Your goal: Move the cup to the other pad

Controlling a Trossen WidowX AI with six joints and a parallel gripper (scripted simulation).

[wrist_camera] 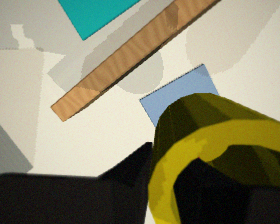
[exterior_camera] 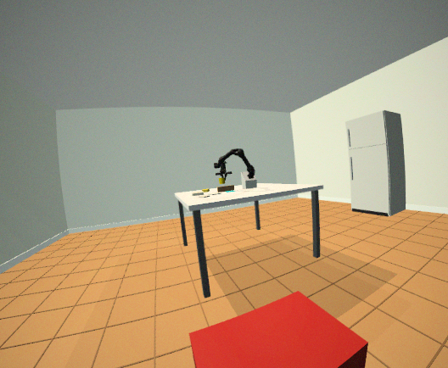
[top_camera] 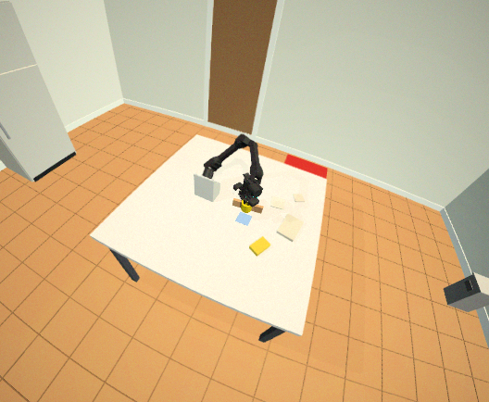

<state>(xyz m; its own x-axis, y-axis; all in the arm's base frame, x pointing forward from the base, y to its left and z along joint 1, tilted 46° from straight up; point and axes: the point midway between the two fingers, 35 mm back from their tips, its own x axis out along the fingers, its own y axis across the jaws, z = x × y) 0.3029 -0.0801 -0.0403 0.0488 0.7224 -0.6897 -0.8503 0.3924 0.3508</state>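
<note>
Now: the cyan pad 160 mm to the left of my gripper tip, 120 mm below it and 10 mm ahead of it. Round my gripper tip: wooden bar (100 mm below, 70 mm to the left, 20 mm ahead); then yellow cup (20 mm to the right, 20 mm ahead); then light blue pad (120 mm below, 30 mm to the right, 30 mm ahead).
</note>
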